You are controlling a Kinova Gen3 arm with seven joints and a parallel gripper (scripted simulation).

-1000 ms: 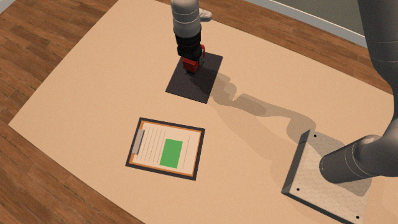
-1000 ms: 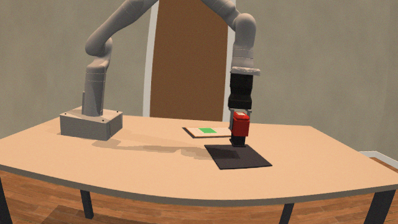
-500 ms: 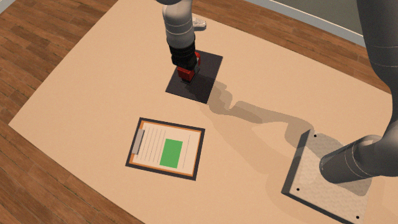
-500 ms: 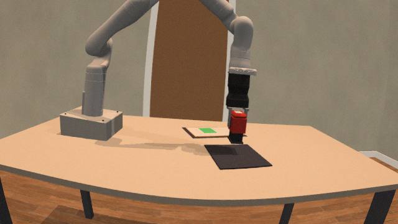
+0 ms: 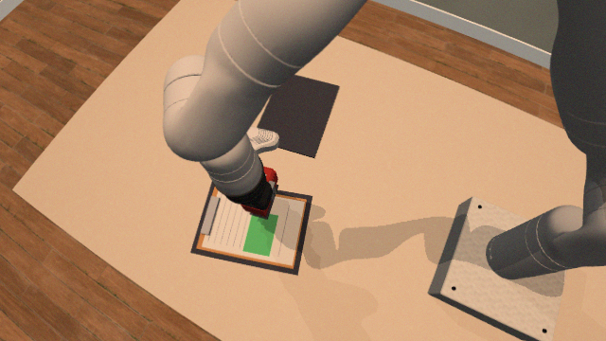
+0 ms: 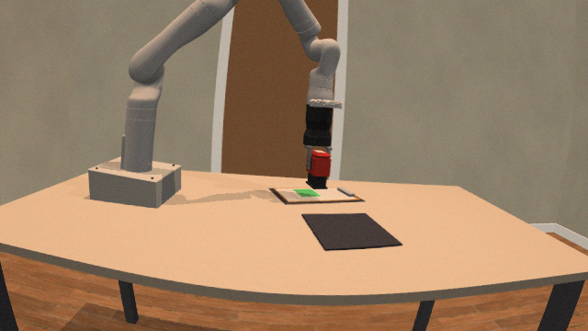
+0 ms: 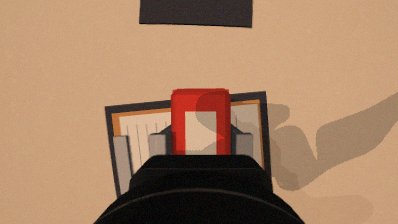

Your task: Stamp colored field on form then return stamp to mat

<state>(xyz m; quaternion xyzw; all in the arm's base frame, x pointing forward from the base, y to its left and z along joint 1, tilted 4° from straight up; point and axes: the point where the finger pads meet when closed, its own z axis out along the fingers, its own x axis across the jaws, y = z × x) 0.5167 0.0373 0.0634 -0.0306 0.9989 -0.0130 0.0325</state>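
The clipboard is 10 cm below my hand, 6 cm to the left of it and 3 cm ahead of it. From my hand the other things lie so: red stamp: 2 cm below.
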